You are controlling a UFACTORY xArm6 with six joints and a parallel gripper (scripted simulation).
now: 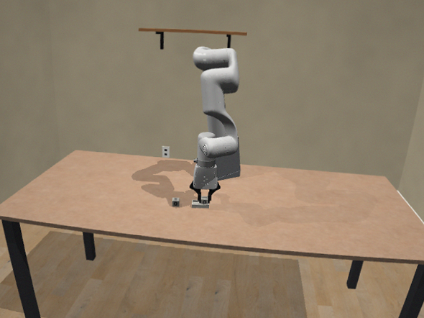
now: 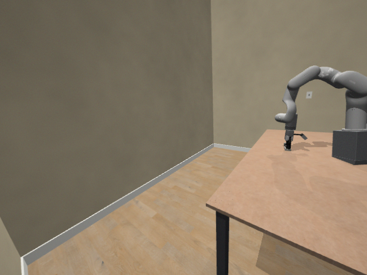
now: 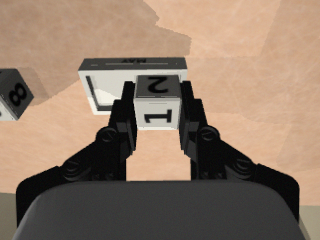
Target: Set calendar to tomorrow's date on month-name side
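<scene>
The calendar tray lies 2 cm to the right of my hand and 3 cm below it.
</scene>
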